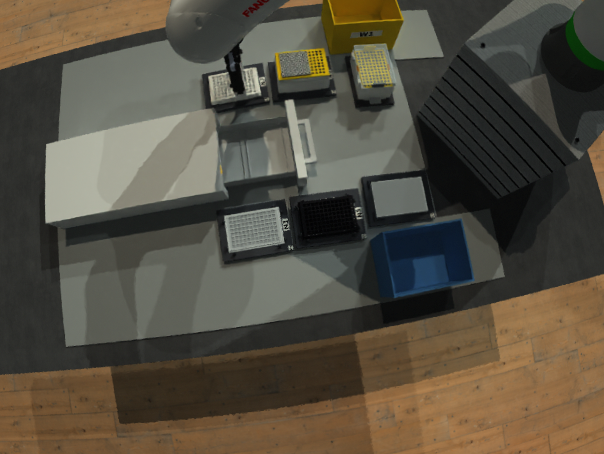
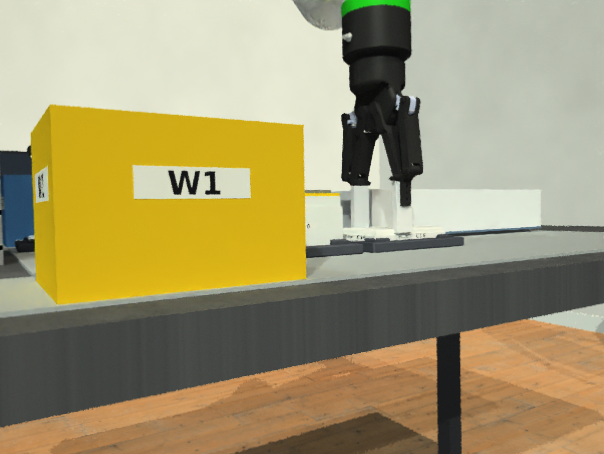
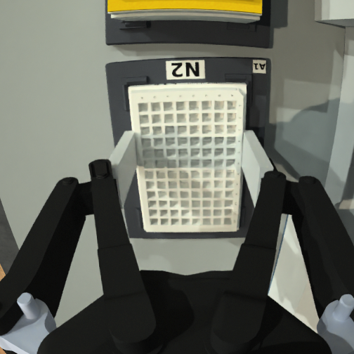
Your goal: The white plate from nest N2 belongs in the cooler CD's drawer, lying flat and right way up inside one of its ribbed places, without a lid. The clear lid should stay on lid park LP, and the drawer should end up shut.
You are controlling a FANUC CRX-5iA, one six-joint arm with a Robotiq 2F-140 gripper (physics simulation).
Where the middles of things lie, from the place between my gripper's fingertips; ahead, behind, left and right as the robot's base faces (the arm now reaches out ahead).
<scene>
The white plate (image 1: pixel 220 92) lies 20 mm ahead of my hand. Also, from my hand: black plate (image 1: pixel 332 216) 370 mm to the left, 170 mm behind; then cooler drawer (image 1: pixel 266 149) 190 mm to the left, 20 mm behind, 20 mm above; then yellow-topped box (image 1: pixel 304 70) 160 mm behind, 20 mm above.
</scene>
